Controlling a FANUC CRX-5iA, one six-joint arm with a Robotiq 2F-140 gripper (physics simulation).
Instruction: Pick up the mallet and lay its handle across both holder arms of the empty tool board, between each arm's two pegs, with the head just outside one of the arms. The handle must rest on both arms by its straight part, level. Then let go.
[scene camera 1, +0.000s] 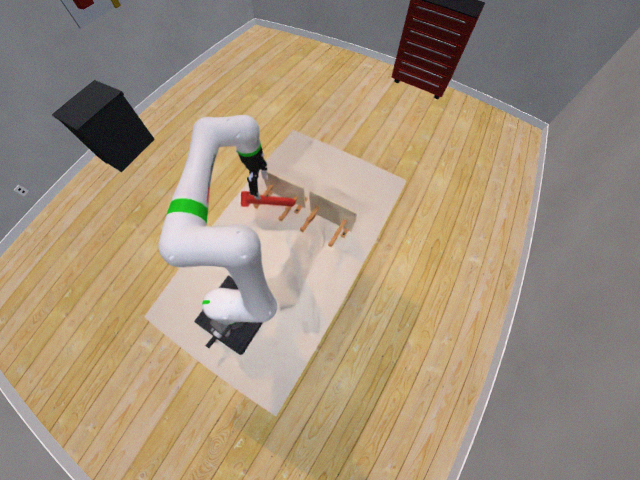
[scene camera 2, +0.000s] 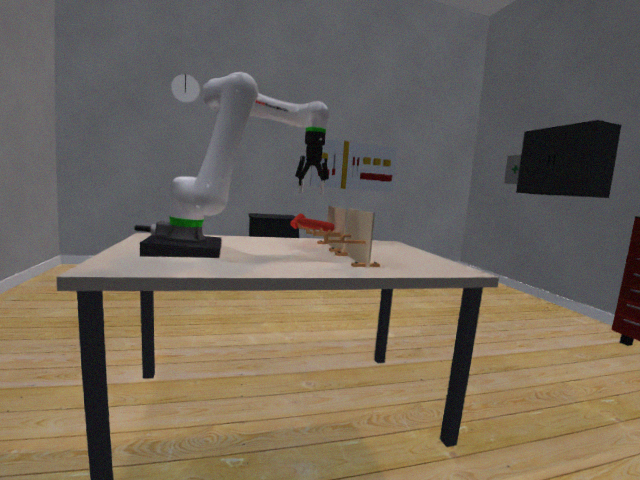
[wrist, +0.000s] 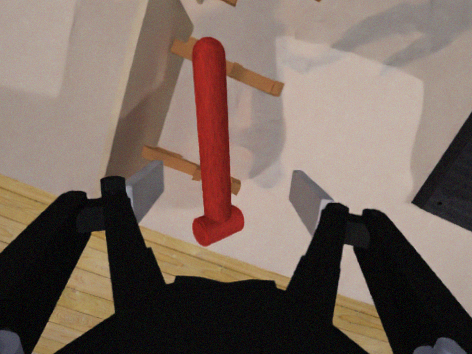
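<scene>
The red mallet (scene camera 1: 276, 200) (scene camera 2: 317, 224) (wrist: 212, 115) lies across both arms of one tool board (scene camera 1: 285, 190) (scene camera 2: 336, 219) (wrist: 150, 85), its head (wrist: 218, 229) just outside the nearer arm (wrist: 170, 159) in the wrist view. The handle is skewed to the board. It crosses this arm between its two pegs, but on the farther arm (wrist: 255, 80) it appears on the board side of the inner peg. Whether it is level is unclear. My gripper (scene camera 1: 260, 186) (scene camera 2: 311, 190) (wrist: 227, 180) is open, above and clear of the mallet, fingers either side of the head end.
A second tool board (scene camera 1: 333, 210) (scene camera 2: 360, 232) with two bare arms stands beside the first on the table (scene camera 1: 258, 382) (scene camera 2: 273, 283). The arm's black base (scene camera 1: 242, 338) (scene camera 2: 180, 246) is bolted at the other end. A red drawer chest (scene camera 1: 434, 46) stands on the floor.
</scene>
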